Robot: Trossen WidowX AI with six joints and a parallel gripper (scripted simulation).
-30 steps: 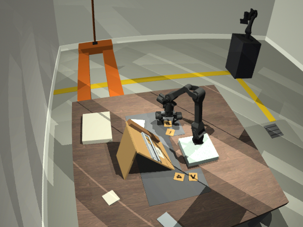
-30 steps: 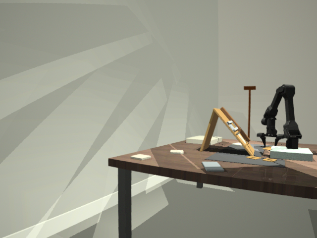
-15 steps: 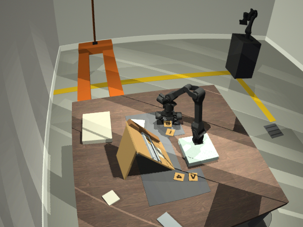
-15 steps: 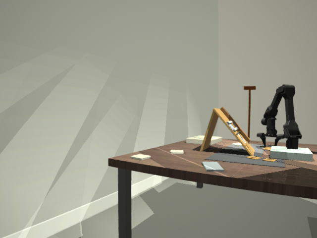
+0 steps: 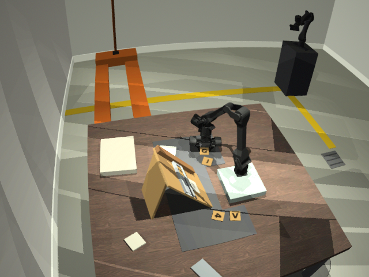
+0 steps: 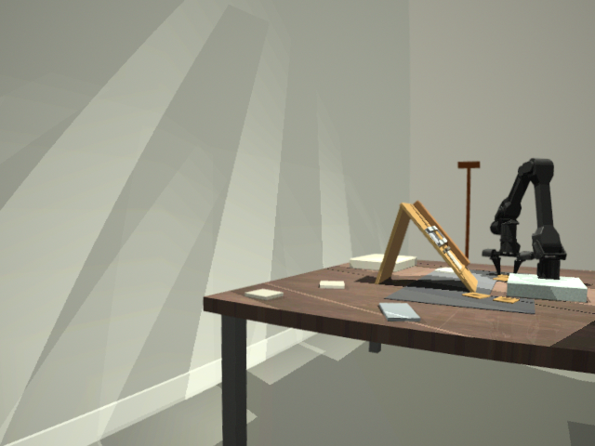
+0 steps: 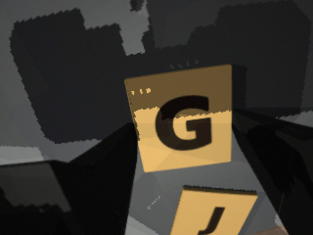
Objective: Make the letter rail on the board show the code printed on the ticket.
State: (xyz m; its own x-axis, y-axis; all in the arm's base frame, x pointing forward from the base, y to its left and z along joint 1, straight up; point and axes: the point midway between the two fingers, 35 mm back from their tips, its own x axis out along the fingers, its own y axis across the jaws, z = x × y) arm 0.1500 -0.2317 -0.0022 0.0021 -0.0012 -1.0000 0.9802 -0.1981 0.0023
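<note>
Right now the white card is 22 cm ahead of my gripper tip and 2 cm to the right of it. From my gripper tip the other things lie so: cream box: 52 cm ahead, 3 cm to the right, 2 cm above; grey mat: 26 cm to the left, 5 cm ahead; white ticket: 31 cm to the left, 14 cm ahead, 9 cm above.
</note>
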